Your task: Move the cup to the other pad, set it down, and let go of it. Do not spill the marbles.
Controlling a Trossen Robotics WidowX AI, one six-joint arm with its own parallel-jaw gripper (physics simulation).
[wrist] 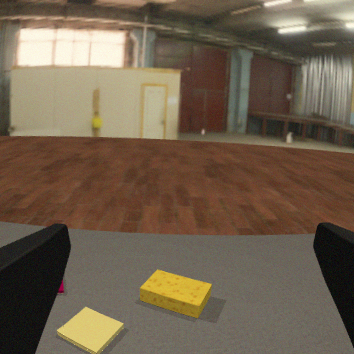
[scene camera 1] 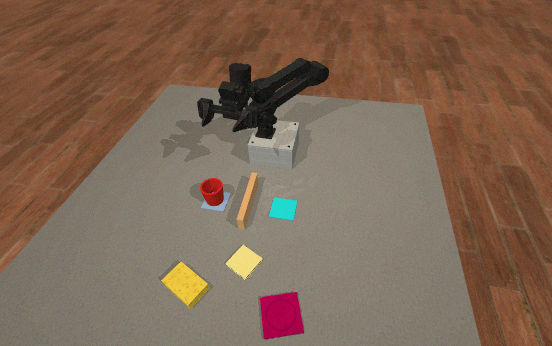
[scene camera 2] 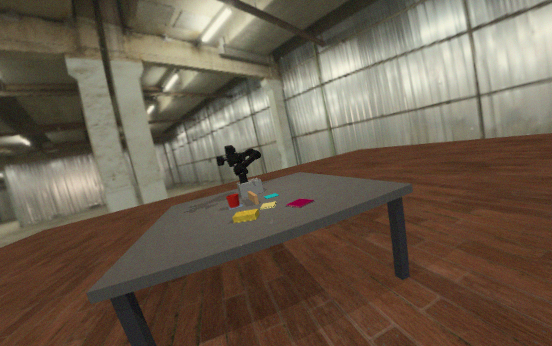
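Seen in the pictures: gripper, fingertip midpoint: [wrist: 195, 238] [scene camera 1: 217, 128] [scene camera 2: 231, 158]; arm's base, origin of the base link: [scene camera 1: 265, 132] [scene camera 2: 244, 182].
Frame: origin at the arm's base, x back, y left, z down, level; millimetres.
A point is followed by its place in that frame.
Observation:
A red cup [scene camera 1: 213, 194] @[x -310, y -84, z 28 mm] [scene camera 2: 232, 201] @[x -314, y -110, z 56 mm] stands upright on a light blue pad [scene camera 1: 223, 204] @[x -293, y -68, z 97 mm]. A small speck shows inside the cup in scene camera 1; the marbles cannot be made out clearly. A cyan pad [scene camera 1: 283, 208] @[x -260, y 135, z 96 mm] [scene camera 2: 271, 196] @[x -279, y 133, z 97 mm] lies flat on the other side of an upright orange-brown bar [scene camera 1: 248, 200] @[x -292, y 27, z 48 mm] [scene camera 2: 253, 197] @[x -349, y 15, z 58 mm]. My gripper [scene camera 1: 220, 123] @[x -248, y -54, z -197 mm] [wrist: 195, 238] @[x -248, y -54, z -197 mm] is open and empty, raised above the table behind the cup, near the robot's base. The cup and both of these pads do not show in the wrist view.
A yellow sponge [scene camera 1: 185, 283] @[x -586, y -52, z 70 mm] [scene camera 2: 245, 215] @[x -618, y -61, z 73 mm] [wrist: 175, 292] @[x -563, y -56, z 70 mm], a pale yellow square [scene camera 1: 244, 261] @[x -477, y 75, z 90 mm] [scene camera 2: 268, 205] @[x -496, y 70, z 90 mm] [wrist: 90, 329] @[x -470, y 71, z 90 mm] and a magenta square [scene camera 1: 281, 315] @[x -591, y 216, z 92 mm] [scene camera 2: 300, 203] @[x -613, y 208, z 92 mm] [wrist: 61, 286] @[x -571, y 155, z 92 mm] lie farther from the base. The grey-white base block [scene camera 1: 271, 156] @[x -77, y 43, z 44 mm] [scene camera 2: 251, 189] @[x -77, y 35, z 55 mm] stands behind the bar.

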